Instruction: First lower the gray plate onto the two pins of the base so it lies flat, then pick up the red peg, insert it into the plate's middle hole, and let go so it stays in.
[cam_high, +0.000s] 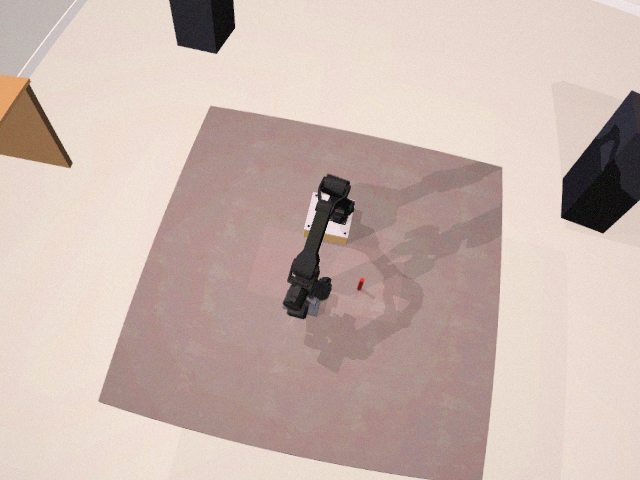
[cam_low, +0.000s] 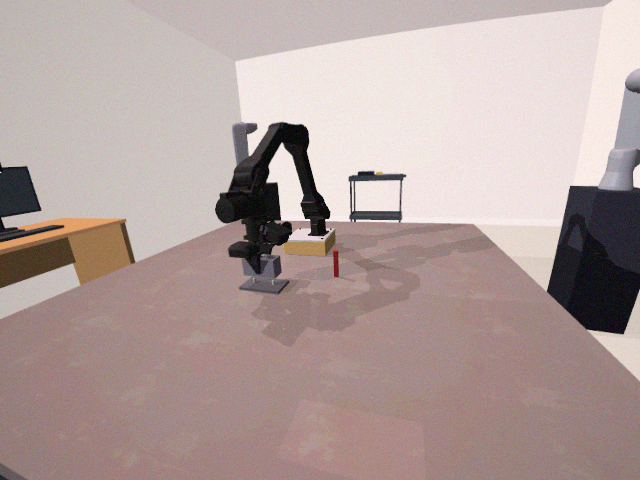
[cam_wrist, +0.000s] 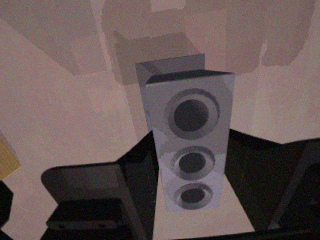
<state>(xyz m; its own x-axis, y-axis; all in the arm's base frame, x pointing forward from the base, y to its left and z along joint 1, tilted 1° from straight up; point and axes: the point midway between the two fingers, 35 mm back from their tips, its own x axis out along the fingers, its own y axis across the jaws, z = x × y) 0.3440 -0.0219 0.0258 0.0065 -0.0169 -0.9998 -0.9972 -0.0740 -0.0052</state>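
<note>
Right now my gripper tip is 120 mm past the red peg, 170 mm to the right of it and 10 mm above it. The rest, counted from my gripper tip: gray plate (30 mm above).
</note>
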